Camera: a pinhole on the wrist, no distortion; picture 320 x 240 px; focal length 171.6 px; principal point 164.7 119.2 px. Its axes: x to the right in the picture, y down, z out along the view. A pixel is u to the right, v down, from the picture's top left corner.
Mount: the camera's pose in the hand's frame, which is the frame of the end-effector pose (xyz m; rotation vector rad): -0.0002 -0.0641 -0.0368 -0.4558 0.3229 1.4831
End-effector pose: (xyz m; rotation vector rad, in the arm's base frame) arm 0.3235 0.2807 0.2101 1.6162 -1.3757 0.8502
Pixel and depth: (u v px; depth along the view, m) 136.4 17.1 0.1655
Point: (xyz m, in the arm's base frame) 0.3466 0.1279 0.2278
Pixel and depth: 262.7 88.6 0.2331
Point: 0.1663 0.1598 0.2214
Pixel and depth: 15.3 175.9 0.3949
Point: 0.4530 -0.0485 -0.1757
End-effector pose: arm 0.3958 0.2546 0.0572 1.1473 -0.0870 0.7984
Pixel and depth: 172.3 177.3 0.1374
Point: 0.3750 0.1636 0.0723
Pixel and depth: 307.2 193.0 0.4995
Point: -0.0340 0.0826 0.4630
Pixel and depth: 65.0 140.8 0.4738
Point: 0.5248 -0.2373 0.1691
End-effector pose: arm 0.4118 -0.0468 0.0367 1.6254 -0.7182 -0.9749
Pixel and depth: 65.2 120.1 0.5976
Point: -0.1917 -0.2766 -0.0941
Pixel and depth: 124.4 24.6 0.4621
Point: 0.1300 -0.4512 -0.0076
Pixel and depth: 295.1 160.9 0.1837
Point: 0.3457 -0.0703 0.1850
